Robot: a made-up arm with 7 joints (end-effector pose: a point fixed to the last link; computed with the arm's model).
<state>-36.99 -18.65 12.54 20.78 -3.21 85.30 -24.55</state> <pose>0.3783 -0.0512 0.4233 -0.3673 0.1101 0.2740 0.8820</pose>
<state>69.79 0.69 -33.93 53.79 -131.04 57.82 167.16</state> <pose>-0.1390 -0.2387 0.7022 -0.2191 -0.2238 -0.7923 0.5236</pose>
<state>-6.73 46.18 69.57 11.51 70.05 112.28 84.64</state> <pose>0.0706 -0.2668 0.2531 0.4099 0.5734 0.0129 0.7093</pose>
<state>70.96 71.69 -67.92 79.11 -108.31 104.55 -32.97</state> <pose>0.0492 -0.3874 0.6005 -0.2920 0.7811 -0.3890 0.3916</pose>
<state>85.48 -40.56 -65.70 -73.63 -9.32 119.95 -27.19</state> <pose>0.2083 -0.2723 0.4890 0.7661 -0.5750 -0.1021 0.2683</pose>
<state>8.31 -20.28 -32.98 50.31 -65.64 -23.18 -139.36</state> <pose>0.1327 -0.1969 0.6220 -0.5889 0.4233 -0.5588 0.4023</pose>
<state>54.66 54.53 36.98 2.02 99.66 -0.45 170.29</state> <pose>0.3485 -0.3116 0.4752 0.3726 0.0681 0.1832 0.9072</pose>
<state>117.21 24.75 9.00 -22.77 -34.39 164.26 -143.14</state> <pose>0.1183 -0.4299 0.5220 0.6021 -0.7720 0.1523 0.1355</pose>
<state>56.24 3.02 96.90 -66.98 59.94 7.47 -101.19</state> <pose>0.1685 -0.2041 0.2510 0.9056 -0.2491 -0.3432 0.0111</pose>
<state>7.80 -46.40 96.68 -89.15 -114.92 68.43 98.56</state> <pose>0.0413 0.1207 0.7004 -0.1239 -0.4668 0.7406 0.4672</pose>
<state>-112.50 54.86 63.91 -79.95 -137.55 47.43 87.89</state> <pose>0.1125 0.0994 0.7169 -0.3320 -0.4699 0.5444 0.6104</pose>
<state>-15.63 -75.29 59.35 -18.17 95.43 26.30 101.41</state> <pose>0.1313 0.0809 0.2180 0.6601 -0.2214 -0.6886 0.2029</pose>
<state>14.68 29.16 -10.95 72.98 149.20 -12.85 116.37</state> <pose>-0.0362 -0.3077 0.6714 -0.2910 0.0379 -0.5414 0.7879</pose>
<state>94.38 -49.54 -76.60 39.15 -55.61 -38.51 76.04</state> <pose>0.1263 -0.2021 0.3176 0.8119 -0.2427 -0.2563 0.4650</pose>
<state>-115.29 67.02 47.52 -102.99 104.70 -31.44 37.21</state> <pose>-0.0410 0.0244 0.3164 0.5303 0.6595 -0.2615 0.4641</pose>
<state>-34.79 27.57 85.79 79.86 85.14 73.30 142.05</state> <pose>-0.0003 -0.2170 0.6837 -0.0754 -0.3670 -0.2620 0.8894</pose>
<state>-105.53 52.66 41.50 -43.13 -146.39 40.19 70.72</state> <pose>0.0914 0.1439 0.6886 -0.4261 -0.4753 0.5622 0.5257</pose>
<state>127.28 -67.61 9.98 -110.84 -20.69 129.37 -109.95</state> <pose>0.1754 -0.2794 0.6362 0.3237 -0.3543 -0.0115 0.8772</pose>
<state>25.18 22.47 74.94 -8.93 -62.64 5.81 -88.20</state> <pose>0.0387 0.0824 0.5621 -0.7842 -0.5359 -0.0394 0.3104</pose>
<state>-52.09 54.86 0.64 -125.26 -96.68 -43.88 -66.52</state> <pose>-0.0277 -0.1195 0.2989 0.5347 0.4056 -0.5509 0.4961</pose>
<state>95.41 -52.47 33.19 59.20 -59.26 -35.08 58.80</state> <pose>0.0523 -0.1183 0.7040 0.1327 -0.5711 0.5517 0.5932</pose>
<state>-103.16 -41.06 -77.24 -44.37 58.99 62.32 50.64</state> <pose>0.2490 -0.1564 0.7261 0.1658 -0.7161 0.6039 0.3083</pose>
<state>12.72 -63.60 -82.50 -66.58 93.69 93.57 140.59</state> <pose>-0.1036 -0.0820 0.6557 -0.0888 -0.4826 -0.5043 0.7105</pose>
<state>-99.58 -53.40 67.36 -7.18 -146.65 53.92 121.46</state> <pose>0.5350 -0.1753 0.5589 -0.2091 0.1251 0.2216 0.9442</pose>
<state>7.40 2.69 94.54 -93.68 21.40 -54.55 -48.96</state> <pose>0.1052 -0.2593 0.4117 -0.5023 0.5666 -0.2170 0.6161</pose>
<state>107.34 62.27 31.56 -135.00 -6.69 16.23 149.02</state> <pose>-0.0422 -0.1875 0.3777 0.5010 0.7003 -0.4704 0.1931</pose>
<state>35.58 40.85 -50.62 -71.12 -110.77 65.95 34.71</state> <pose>0.2897 -0.3465 0.5136 0.5767 -0.5330 0.1105 0.6091</pose>
